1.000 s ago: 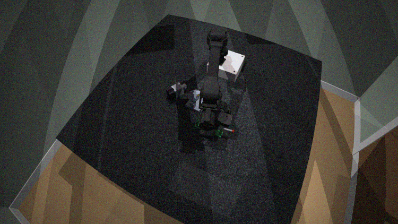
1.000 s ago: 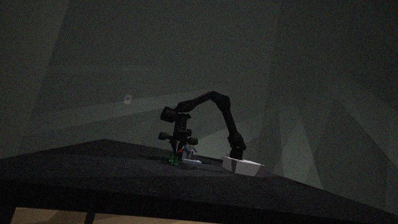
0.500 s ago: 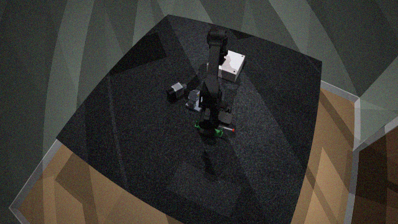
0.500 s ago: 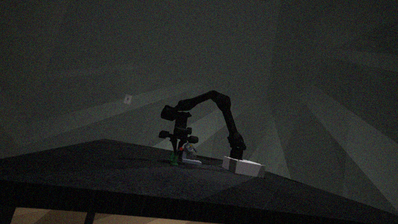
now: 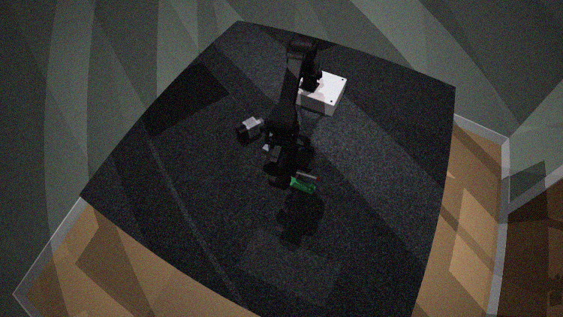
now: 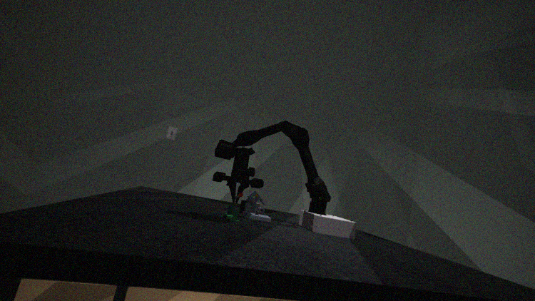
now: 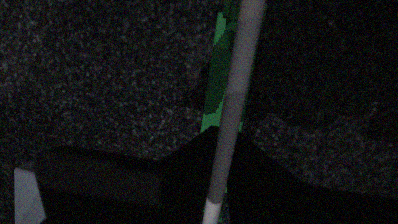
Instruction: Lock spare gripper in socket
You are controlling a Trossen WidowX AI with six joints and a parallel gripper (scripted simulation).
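My gripper tip is now 1 cm to the right of the green pad and 3 cm above it. The rest, counted from my gripper tip: socket: 10 cm behind, 12 cm to the right; then spare gripper: 11 cm behind, 25 cm to the right, 3 cm below.
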